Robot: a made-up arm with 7 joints.
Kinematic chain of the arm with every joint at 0, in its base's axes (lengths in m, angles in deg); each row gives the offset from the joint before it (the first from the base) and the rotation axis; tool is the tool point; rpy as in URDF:
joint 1: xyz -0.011 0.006 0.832 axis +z
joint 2: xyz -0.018 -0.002 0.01 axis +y
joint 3: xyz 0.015 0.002 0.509 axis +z
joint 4: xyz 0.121 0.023 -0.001 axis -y
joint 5: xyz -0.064 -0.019 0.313 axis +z
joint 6: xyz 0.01 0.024 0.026 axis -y
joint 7: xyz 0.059 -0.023 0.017 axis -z
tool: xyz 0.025 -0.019 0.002 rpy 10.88 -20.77 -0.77
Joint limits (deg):
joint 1: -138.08..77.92
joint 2: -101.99..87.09
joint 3: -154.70..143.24
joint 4: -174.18..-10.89
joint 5: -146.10..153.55
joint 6: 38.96..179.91
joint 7: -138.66..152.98
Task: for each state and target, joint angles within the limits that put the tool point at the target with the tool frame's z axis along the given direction. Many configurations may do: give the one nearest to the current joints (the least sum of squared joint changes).
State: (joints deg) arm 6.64 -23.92 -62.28 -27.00 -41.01 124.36 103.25
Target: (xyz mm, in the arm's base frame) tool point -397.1 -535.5 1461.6 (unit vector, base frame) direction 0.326 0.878 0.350
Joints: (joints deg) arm 32.22 -47.73 -82.55 -35.66 -50.71 116.37 97.96
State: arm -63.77 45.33 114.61 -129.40 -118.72 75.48 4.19
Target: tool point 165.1 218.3 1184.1 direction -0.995 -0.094 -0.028
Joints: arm -65.79 42.43 142.99 -151.38 -126.22 67.14 5.00
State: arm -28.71 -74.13 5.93 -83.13 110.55 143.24 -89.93
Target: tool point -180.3 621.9 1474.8 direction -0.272 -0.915 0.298
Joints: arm -57.50 -72.02 29.84 -64.22 99.46 113.89 -96.27
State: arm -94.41 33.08 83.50 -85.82 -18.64 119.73 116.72
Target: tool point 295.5 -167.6 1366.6 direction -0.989 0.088 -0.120
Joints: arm -118.05 33.18 127.38 -115.30 -44.06 179.91 109.82
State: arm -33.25 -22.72 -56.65 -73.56 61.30 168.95 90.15
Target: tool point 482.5 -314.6 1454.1 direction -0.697 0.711 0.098
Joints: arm -8.82 24.82 -39.50 -47.99 50.56 148.08 87.58
